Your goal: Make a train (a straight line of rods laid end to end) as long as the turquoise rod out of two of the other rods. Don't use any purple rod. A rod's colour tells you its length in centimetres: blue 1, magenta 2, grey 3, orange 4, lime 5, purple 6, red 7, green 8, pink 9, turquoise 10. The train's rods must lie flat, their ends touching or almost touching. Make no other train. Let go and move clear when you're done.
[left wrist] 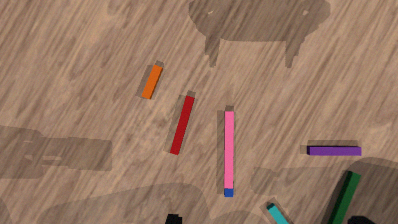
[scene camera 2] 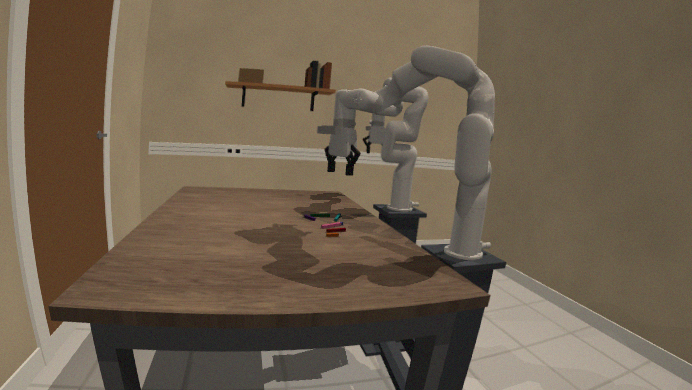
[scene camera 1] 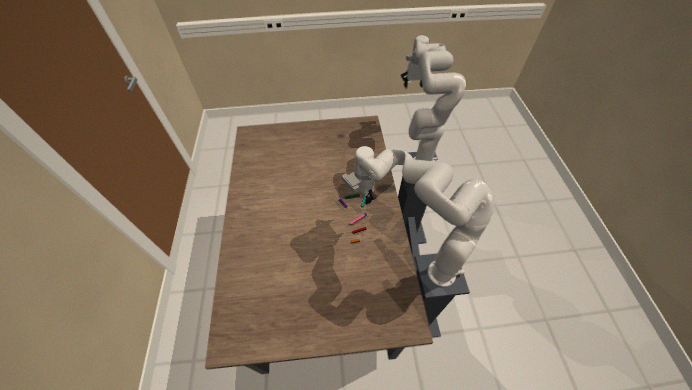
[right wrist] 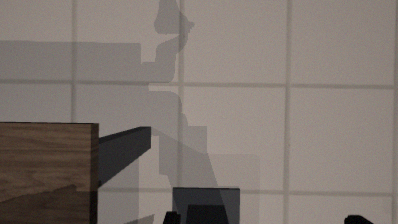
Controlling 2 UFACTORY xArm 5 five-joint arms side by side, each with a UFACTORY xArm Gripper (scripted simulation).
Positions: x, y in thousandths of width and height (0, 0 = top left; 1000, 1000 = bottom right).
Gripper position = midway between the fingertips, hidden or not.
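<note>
My left gripper (scene camera 2: 491, 445) is in my sight, and so is a pink rod (left wrist: 577, 516). The rod is out of frame in the right wrist view.
</note>
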